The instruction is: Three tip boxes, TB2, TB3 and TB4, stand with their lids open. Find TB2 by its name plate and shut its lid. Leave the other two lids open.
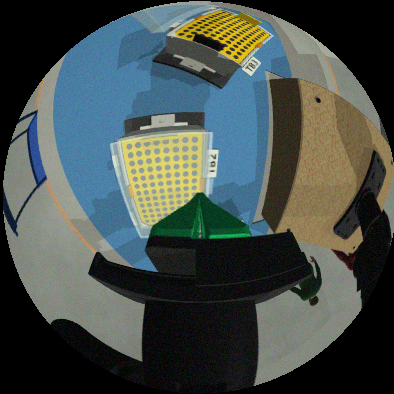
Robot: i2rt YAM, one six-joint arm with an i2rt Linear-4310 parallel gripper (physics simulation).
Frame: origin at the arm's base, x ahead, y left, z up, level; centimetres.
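Seen in the pictures: gripper, fingertip midpoint: (199,197); arm's base, link origin: (363,200).
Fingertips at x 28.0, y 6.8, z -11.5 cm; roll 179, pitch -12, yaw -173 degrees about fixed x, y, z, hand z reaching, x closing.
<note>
Pixels of each thing's top centre, then the offset from my fingertips to it. "*": a spot on its surface instead. Level surfaces: height alone.
- TB2 box, top centre: (177,196) dy -0.2, dx +2.2, dz -0.1 cm
- TB3 box, surface spot: (227,35) * dy -19.6, dx -1.1, dz -2.1 cm
- blue work surface, surface height: dz -7.8 cm
The TB2 box (165,175) stands near the middle, its name plate (213,163) on its right side. Its clear lid (117,172) lies over the yellow hole plate, which looks pale through it; whether it is fully seated I cannot tell. The TB3 box (227,35) stands at the top, its plate bright and uncovered, with its name plate (251,66) at its lower right. A pale see-through panel, which looks like its open lid, shows beyond its upper left. My gripper (199,197) is shut and empty, its green fingertips in front of TB2's near right corner. TB4 does not show.
A brown speckled block (325,150) with a dark side stands to the right, with a black bar (359,195) on it. The blue work surface (85,110) lies under the boxes. A blue-framed object (37,155) is at the far left. A small green-clothed figure (310,286) shows at lower right.
</note>
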